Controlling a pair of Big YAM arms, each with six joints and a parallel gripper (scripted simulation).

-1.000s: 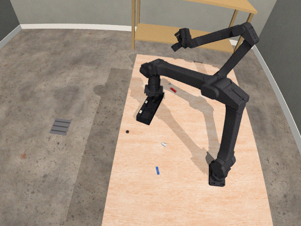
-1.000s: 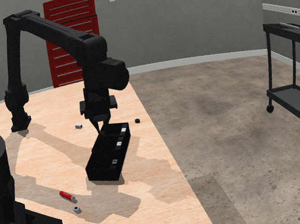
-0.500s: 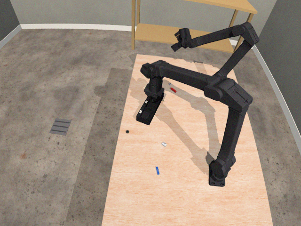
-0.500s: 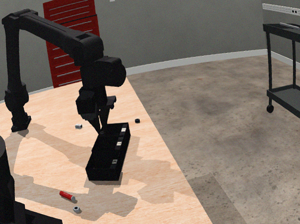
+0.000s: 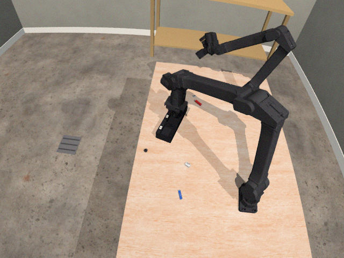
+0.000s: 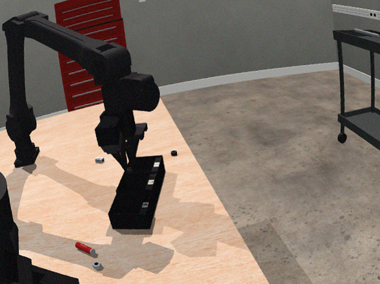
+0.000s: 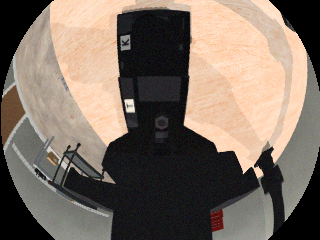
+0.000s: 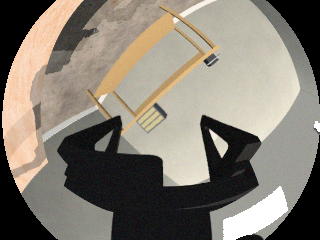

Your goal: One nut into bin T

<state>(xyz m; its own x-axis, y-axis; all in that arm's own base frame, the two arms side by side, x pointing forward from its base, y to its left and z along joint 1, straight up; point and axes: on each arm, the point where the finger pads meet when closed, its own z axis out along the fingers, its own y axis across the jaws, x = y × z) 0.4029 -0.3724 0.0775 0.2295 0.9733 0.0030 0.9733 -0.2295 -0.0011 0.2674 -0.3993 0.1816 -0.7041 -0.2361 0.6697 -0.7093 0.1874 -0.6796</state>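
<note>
Now: left hand 10 mm short of the black bin and 60 mm above it. Round my left hand: grey nut (80 mm behind, 250 mm to the right, 70 mm below); then blue cylinder (100 mm behind, 390 mm to the left, 70 mm below); then red cylinder (110 mm behind, 190 mm to the right, 70 mm below).
</note>
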